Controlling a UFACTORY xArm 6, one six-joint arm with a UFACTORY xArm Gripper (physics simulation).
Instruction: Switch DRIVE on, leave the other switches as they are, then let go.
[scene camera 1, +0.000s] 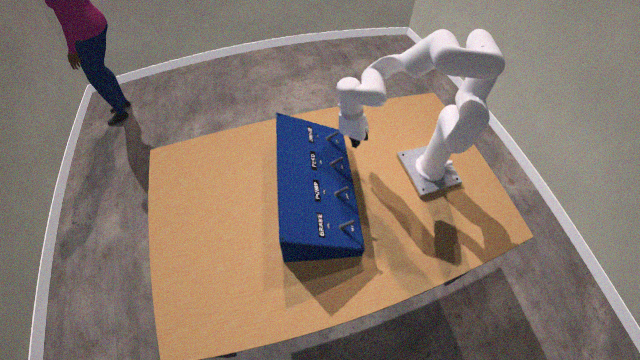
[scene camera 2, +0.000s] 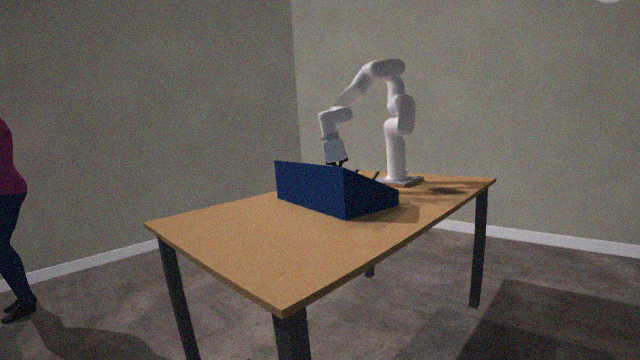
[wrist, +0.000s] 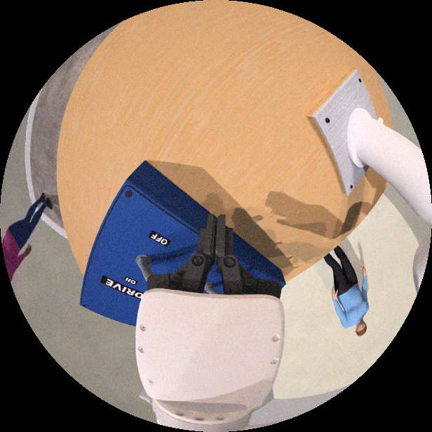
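Seen in the pictures: gripper, fingertip midpoint: (scene camera 1: 356, 145); arm's base, origin of the base link: (scene camera 1: 430, 168) (scene camera 2: 397, 178).
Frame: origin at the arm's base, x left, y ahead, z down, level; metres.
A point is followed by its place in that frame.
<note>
A blue sloped switch box (scene camera 1: 295, 200) {y 0.564, x 0.089, z -0.131 m} (scene camera 2: 310, 190) {y 0.605, x 0.018, z -0.054 m} (wrist: 110, 250) stands on the table. Its DRIVE lever (scene camera 1: 332, 136) {y 0.370, x -0.167, z -0.089 m} (wrist: 143, 265) leans toward the OFF side in scene camera 1, like the FEED lever (scene camera 1: 336, 161) {y 0.391, x -0.051, z -0.091 m}, the PUMP lever (scene camera 1: 341, 191) {y 0.410, x 0.068, z -0.091 m} and the BRAKE lever (scene camera 1: 346, 225) {y 0.431, x 0.187, z -0.090 m}. My gripper (scene camera 1: 355, 143) {y 0.286, x -0.132, z -0.057 m} (scene camera 2: 337, 164) {y 0.286, x -0.132, z -0.057 m} (wrist: 216, 222) is shut and empty. It is above the box's low edge, on the robot-base side of the DRIVE lever and apart from it. In the wrist view my gripper hides part of the box and the end of the DRIVE label.
The wooden table (scene camera 1: 210, 225) {y 0.865, x 0.033, z 0.021 m} (scene camera 2: 240, 245) {y 0.977, x 0.139, z 0.021 m} (wrist: 200, 90) carries the robot's base plate (scene camera 1: 435, 190) {y 0.027, x 0.102, z 0.000 m} (wrist: 334, 135) beyond the box's low side. A person in a pink top (scene camera 1: 90, 22) (wrist: 12, 252) stands off the table. Another person in light blue (wrist: 352, 305) shows in the wrist view.
</note>
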